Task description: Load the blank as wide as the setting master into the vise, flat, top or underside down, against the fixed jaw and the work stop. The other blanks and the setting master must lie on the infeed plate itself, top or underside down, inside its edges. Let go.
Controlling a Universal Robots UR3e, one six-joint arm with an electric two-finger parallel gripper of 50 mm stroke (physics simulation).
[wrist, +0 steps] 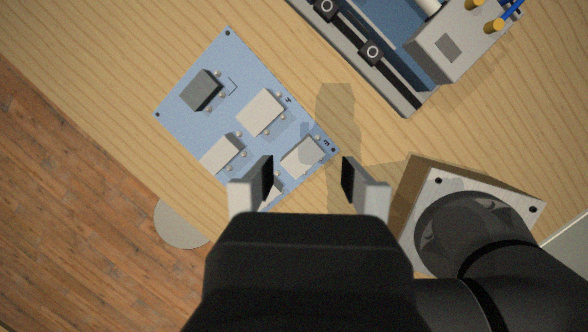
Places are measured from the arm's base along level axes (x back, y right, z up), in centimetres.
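Where they show: gripper, fingertip midpoint: [307, 170]; arm's base at its link origin: [463, 235].
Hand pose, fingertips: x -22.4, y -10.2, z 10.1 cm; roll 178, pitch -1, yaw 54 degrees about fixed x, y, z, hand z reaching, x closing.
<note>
Things, the pixels of their top centre, and the offset from my fingertips. "spot": a spot on its surface instead. Level surfaces: height alone.
- blue infeed plate at a spot on its surface: [172, 117] spot: dx -15.0, dy -16.2, dz -20.0 cm
- dark grey block at its top centre: [198, 90] dx -14.7, dy -9.0, dz -17.5 cm
- vise at a spot on its surface: [440, 42] spot: dx -0.6, dy +18.6, dz -11.2 cm
- wooden table's at its surface level: dz -20.8 cm
The blue infeed plate [172, 117] lies on the table left of centre. A dark grey block [200, 90], which looks like the setting master, lies near its upper left part. Light blanks lie on the plate: one near the figure 4 [260, 112], one near the figure 3 [302, 157], one at the lower left [220, 154], and one [273, 194] partly hidden by the left finger. The vise [440, 42] is at the top right, partly out of view; no blank shows in its visible part. My gripper [307, 170] is open and empty, above the plate's lower right end.
Small round pins [266, 132] stand beside the blocks on the plate. The robot's own base on a metal mounting plate [425, 200] stands at the right, with the dark arm over it. The wooden table's [125, 75] edge runs diagonally at the left, with floor beyond.
</note>
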